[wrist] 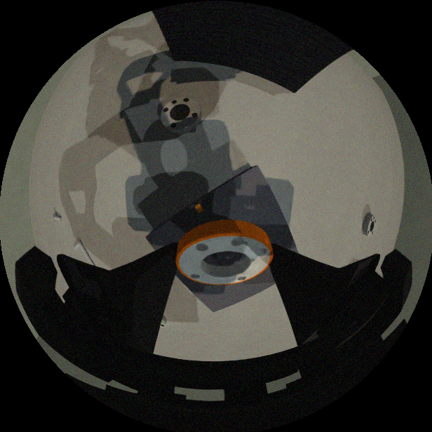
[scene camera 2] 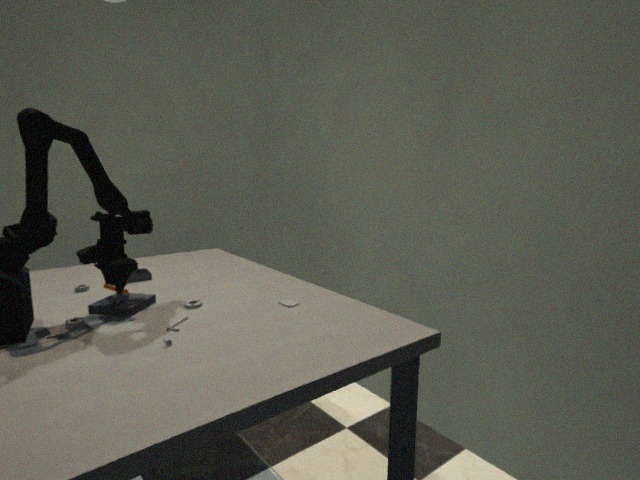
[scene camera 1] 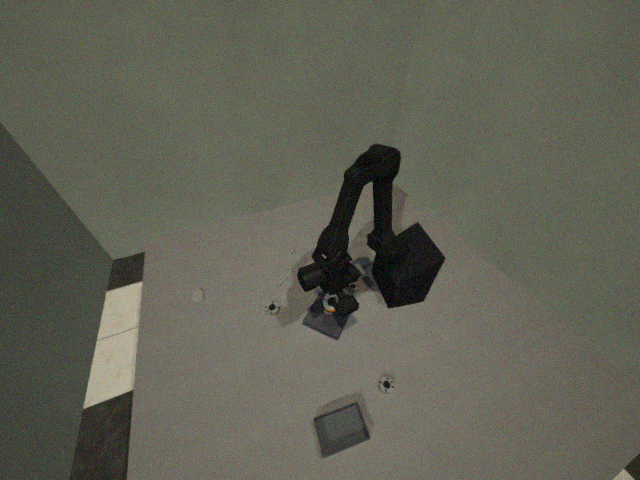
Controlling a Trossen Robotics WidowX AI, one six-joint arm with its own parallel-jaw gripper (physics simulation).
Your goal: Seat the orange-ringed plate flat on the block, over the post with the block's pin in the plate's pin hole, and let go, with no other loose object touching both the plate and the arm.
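Frame: origin at the arm's base, x ahead, y left, z up, level; metres.
Seen in the pictures: gripper, fingertip midpoint: (scene camera 2: 114, 291) (scene camera 1: 333, 301); arm's base, origin of the base link: (scene camera 2: 0, 265) (scene camera 1: 400, 256).
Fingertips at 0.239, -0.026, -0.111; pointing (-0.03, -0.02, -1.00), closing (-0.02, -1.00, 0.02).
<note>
Pixels of each thing's top centre, then the offset from my fingertips to it, as dx, dy, dz.
- orange-ringed plate, middle of its top: (scene camera 2: 115, 282) (scene camera 1: 332, 298) +0.004, +0.000, +0.025
- dark block, middle of its top: (scene camera 2: 122, 293) (scene camera 1: 328, 310) +0.025, +0.010, -0.015
- grey tray, middle of its top: (scene camera 1: 341, 427) (scene camera 2: 130, 272) +0.163, +0.291, -0.032
- thin rod, middle of its top: (scene camera 2: 182, 321) (scene camera 1: 283, 275) +0.080, -0.223, -0.051
- small piece, middle of its top: (scene camera 2: 166, 338) -0.005, -0.308, -0.044
- white flat piece, middle of its top: (scene camera 2: 289, 302) (scene camera 1: 197, 295) +0.386, -0.299, -0.053
My gripper (scene camera 1: 333, 304) (scene camera 2: 118, 289) (wrist: 224, 249) is shut on the orange-ringed plate (scene camera 2: 110, 287) (wrist: 225, 228), holding it by opposite sides. The plate is above the dark block (scene camera 1: 324, 326) (scene camera 2: 103, 308) (wrist: 272, 220) and looks tilted in scene camera 2, lower on the right. In the wrist view its pale face shows, with a central hole and small holes around it. A small orange pin (wrist: 198, 208) on the block shows beyond the plate's rim, not under it. The post is hidden or cannot be made out. No other loose object is seen touching the plate.
Grey ringed discs lie beside the block (scene camera 1: 277, 311) (scene camera 2: 193, 307), near the tray (scene camera 1: 386, 391) and near the arm base (wrist: 166, 119). A grey tray (scene camera 1: 319, 436), a thin rod (scene camera 1: 284, 279) (scene camera 2: 178, 323), a small piece (scene camera 2: 168, 342) and a white flat piece (scene camera 1: 197, 295) (scene camera 2: 289, 303) are on the table.
</note>
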